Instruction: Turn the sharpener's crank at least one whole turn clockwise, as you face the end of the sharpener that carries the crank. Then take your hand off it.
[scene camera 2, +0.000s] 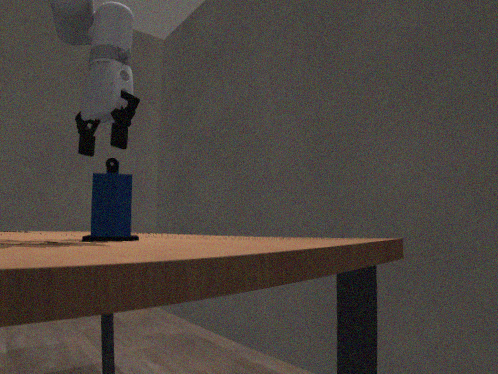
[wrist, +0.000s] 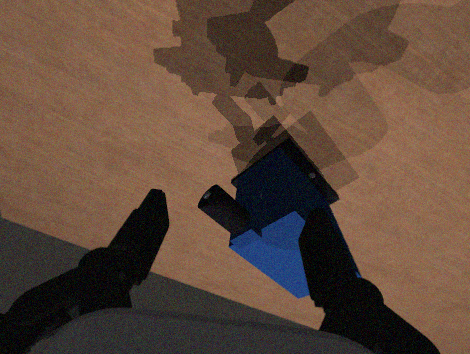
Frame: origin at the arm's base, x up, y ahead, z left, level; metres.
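Where they show: gripper, fingertip midpoint: (scene camera 2: 101, 151) (wrist: 235, 215).
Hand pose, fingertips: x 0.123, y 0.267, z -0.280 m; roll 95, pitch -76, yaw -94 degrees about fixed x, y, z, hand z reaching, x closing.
Things, the pixels of their top centre, and the offset from my fingertips. "pt": a spot on its surface instead. Level surfaces: height alone.
- blue sharpener at a spot on its surface: (wrist: 272, 255) pt dx -0.032, dy +0.065, dz +0.057 m
- crank's black handle at a spot on its surface: (wrist: 223, 210) (scene camera 2: 109, 160) pt dx -0.015, dy +0.013, dz -0.006 m
- wooden table at its surface level: dx -0.160 m
The blue sharpener (scene camera 2: 111, 206) (wrist: 272, 255) stands upright on its black base, near the left in the scene view. Its crank's black handle (scene camera 2: 112, 164) (wrist: 223, 210) shows above the top of the body in the scene view, and as a dark cylinder at the body's upper left in the wrist view. My gripper (scene camera 2: 102, 148) (wrist: 235, 215) is open and empty, with its fingertips a little above the handle. In the wrist view the handle appears between the two fingers, and the right finger hides part of the blue body. The crank's arm is mostly hidden.
The sharpener stands on a wooden table (scene camera 2: 250, 250) (wrist: 90, 125), whose right corner and dark leg (scene camera 2: 356, 310) show in the scene view. Shadows of the arm and gripper fall on the table beyond the sharpener in the wrist view. A grey wall stands behind.
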